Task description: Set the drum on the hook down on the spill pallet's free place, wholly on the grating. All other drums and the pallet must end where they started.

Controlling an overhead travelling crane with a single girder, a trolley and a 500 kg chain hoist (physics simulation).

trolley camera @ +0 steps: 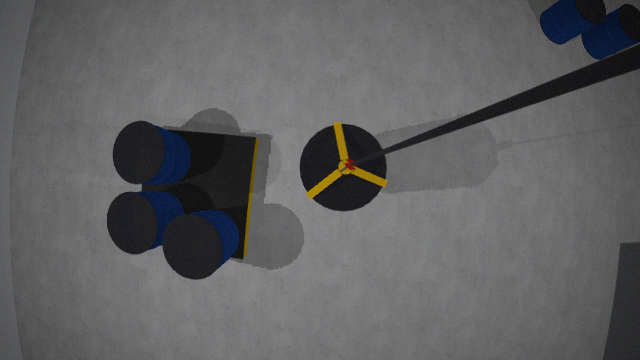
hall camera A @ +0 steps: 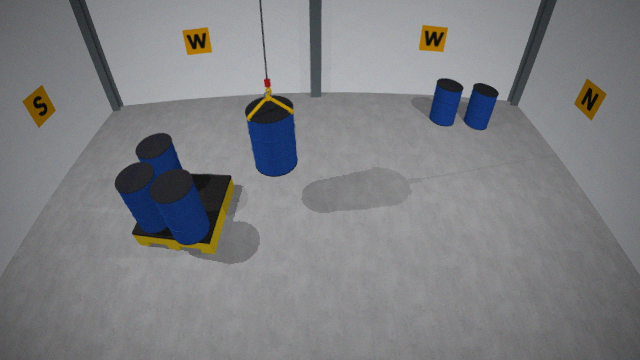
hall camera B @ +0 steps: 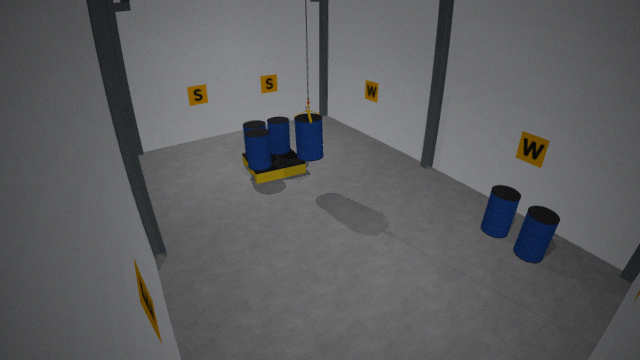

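Note:
A blue drum (hall camera A: 275, 150) (hall camera B: 309, 140) (trolley camera: 322, 150) with a black lid hangs upright, clear of the floor, its shadow apart from it. My gripper (hall camera A: 268, 98) (hall camera B: 308, 114) (trolley camera: 346, 166), a yellow three-armed lifter on the hook, is shut on this drum's rim. The spill pallet (hall camera A: 223, 210) (hall camera B: 280, 174) (trolley camera: 251, 200) has yellow sides and black grating. Three drums stand on it; in the trolley view they are an upper left drum (trolley camera: 139, 152), a lower left drum (trolley camera: 132, 222) and a lower right drum (trolley camera: 192, 246). The free place (trolley camera: 235, 162) is the upper right corner there, left of the hanging drum.
Two more blue drums stand on the floor near the W wall; one drum (hall camera A: 446, 105) (hall camera B: 500, 212) is beside the other drum (hall camera A: 481, 107) (hall camera B: 535, 235). They show at the top right of the trolley view. Grey columns stand along the walls. Drum shadows lie beside the pallet.

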